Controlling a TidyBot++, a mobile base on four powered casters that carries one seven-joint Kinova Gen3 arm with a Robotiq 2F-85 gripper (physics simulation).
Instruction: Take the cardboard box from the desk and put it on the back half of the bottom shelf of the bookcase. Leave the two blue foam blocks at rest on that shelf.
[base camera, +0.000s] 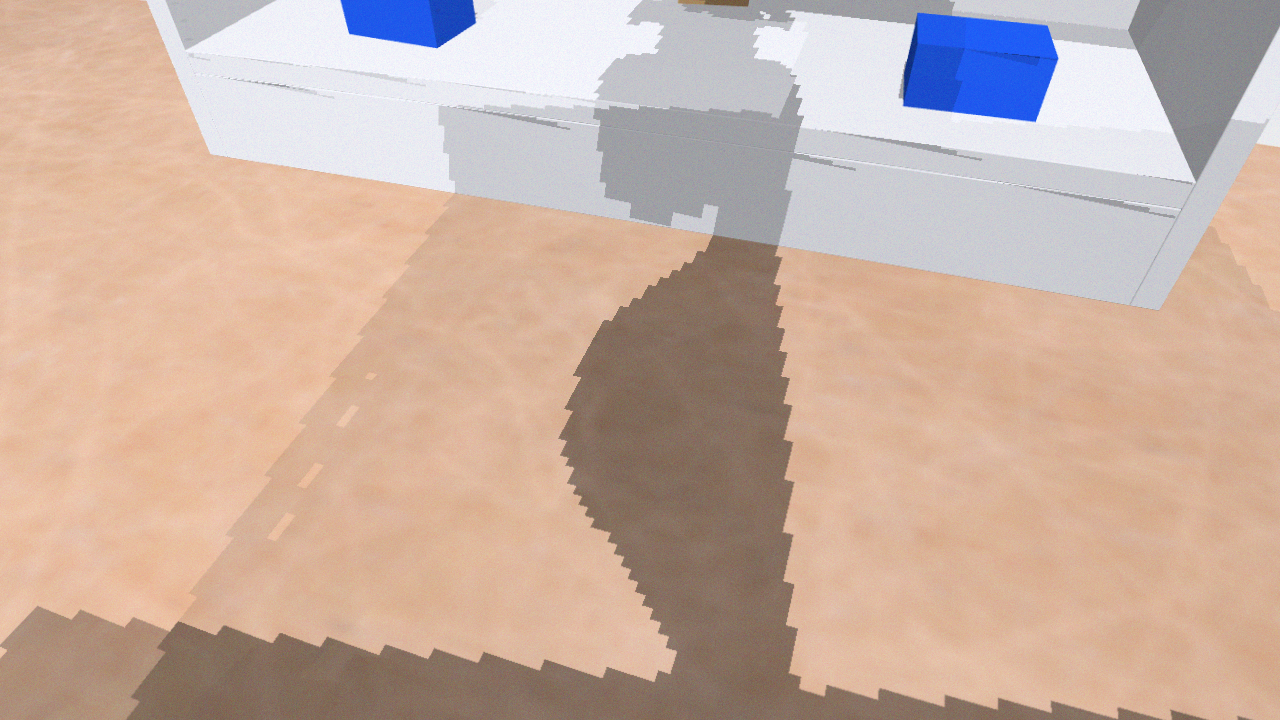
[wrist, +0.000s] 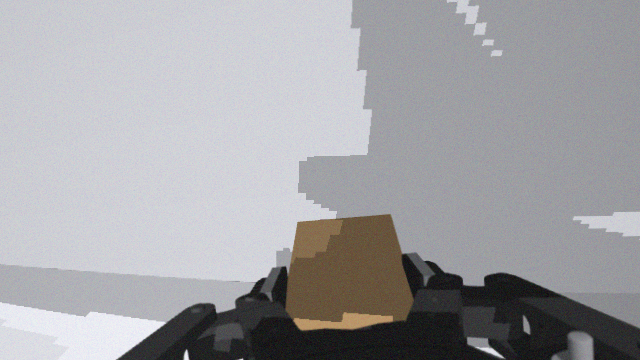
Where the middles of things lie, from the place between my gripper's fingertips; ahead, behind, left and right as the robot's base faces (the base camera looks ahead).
Scene:
Now: hand 2 cm above the tan cardboard box (wrist: 346, 273) and 1 cm short of it.

